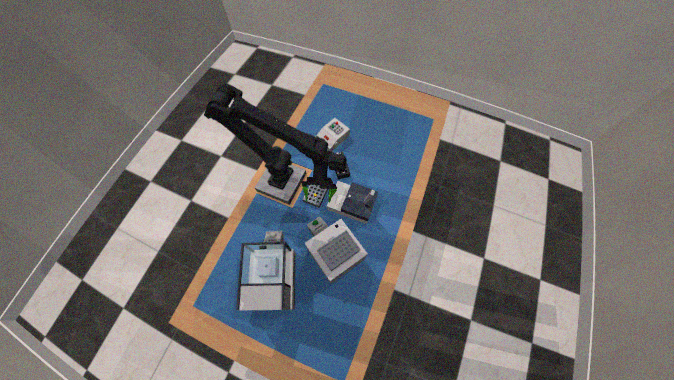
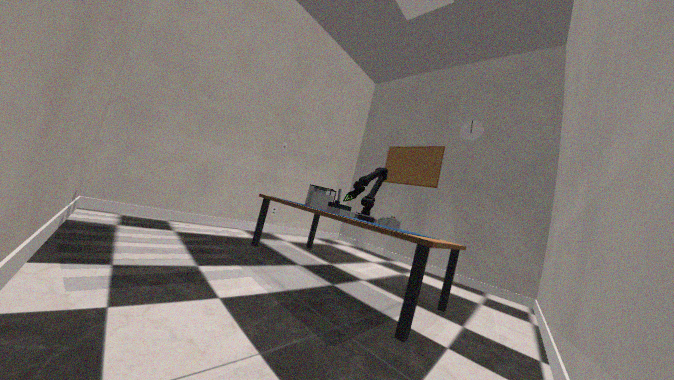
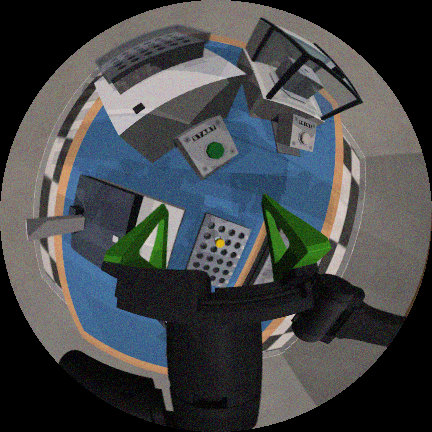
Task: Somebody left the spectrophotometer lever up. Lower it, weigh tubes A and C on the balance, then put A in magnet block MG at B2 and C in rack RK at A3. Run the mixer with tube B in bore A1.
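Seen in the pictures: gripper, fingertip midpoint: (image 1: 317, 201) (image 2: 344, 200) (image 3: 212, 202); arm's base at its link origin: (image 1: 280, 176).
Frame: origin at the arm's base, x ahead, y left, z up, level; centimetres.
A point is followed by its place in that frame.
My gripper (image 1: 318, 200) {z 9.2, x 24.1, y -8.3 cm} (image 2: 347, 198) {z 9.2, x 24.1, y -8.3 cm} (image 3: 212, 202) {z 9.2, x 24.1, y -8.3 cm} is open and empty, above the grey tube rack (image 1: 312, 202) {z -0.7, x 19.7, y -6.2 cm} (image 3: 244, 231) {z -0.6, x 15.8, y -5.8 cm}. A yellow-capped tube (image 1: 315, 195) {z 1.8, x 20.2, y -3.3 cm} (image 3: 220, 243) {z 1.9, x 19.8, y -3.0 cm} stands in the rack; the gripper body hides the rack's near end. The dark and white instrument (image 1: 359, 201) {z 4.5, x 40.3, y 0.4 cm} (image 3: 105, 215) {z 4.4, x 37.9, y -1.5 cm}, apparently the spectrophotometer, has its grey lever (image 2: 340, 194) {z 11.9, x 44.1, y 2.3 cm} (image 3: 55, 226) {z 11.2, x 43.0, y 1.1 cm} standing up. The glass-walled balance (image 1: 265, 297) {z 16.8, x 23.2, y -51.1 cm} (image 3: 260, 85) {z 3.9, x 23.2, y -33.8 cm} has a PRINT button box. The white mixer (image 1: 320, 245) {z 15.4, x 34.2, y -27.0 cm} (image 3: 165, 95) {z 9.9, x 33.4, y -17.9 cm} has a grey perforated top under a clear lid. Tube and rack letters cannot be read.
A green START button (image 1: 315, 223) {z 3.6, x 26.0, y -16.1 cm} (image 3: 215, 150) {z 3.4, x 25.6, y -15.5 cm} is on a box beside the mixer. A white keypad device (image 1: 340, 127) {z 3.4, x 16.9, y 36.2 cm} stands at the far end. A small black block (image 1: 343, 173) {z 0.5, x 27.7, y 13.0 cm}, partly hidden by the arm, lies near the rack. The robot base (image 1: 272, 191) {z 0.3, x -0.1, y -8.6 cm} is beside the rack.
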